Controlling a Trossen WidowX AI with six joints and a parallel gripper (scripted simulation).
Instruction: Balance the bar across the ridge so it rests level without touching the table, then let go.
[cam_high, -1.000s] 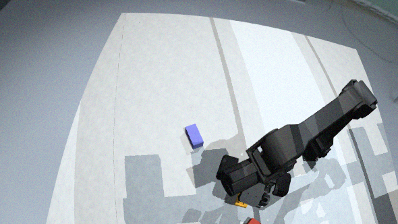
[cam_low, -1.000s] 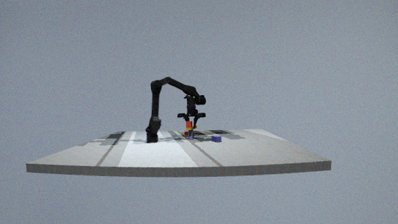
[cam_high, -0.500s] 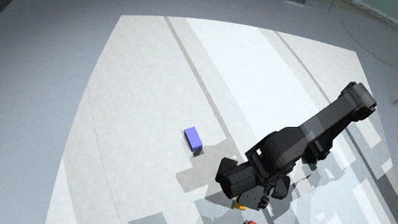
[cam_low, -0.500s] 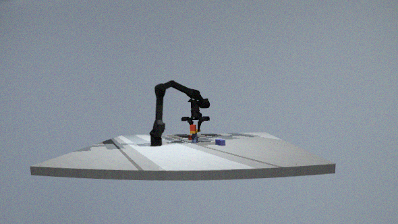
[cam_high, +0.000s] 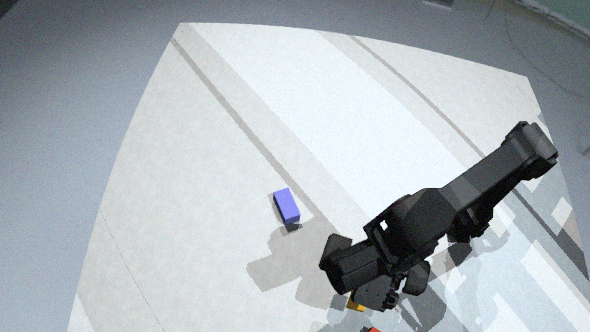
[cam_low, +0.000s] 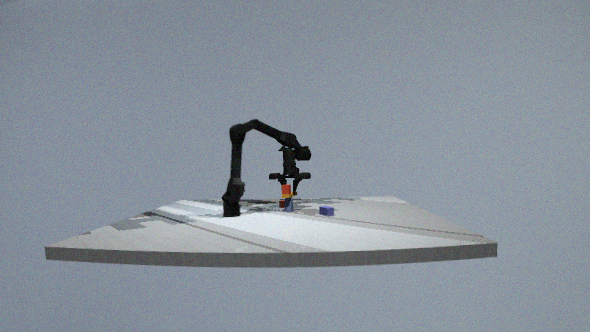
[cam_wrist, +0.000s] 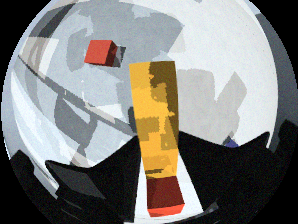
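My gripper tip is now 40 mm past the red block, 110 mm to the right of it and 60 mm above it. The rest, counted from my gripper tip: purple block: 160 mm ahead, 160 mm to the right, 60 mm below.
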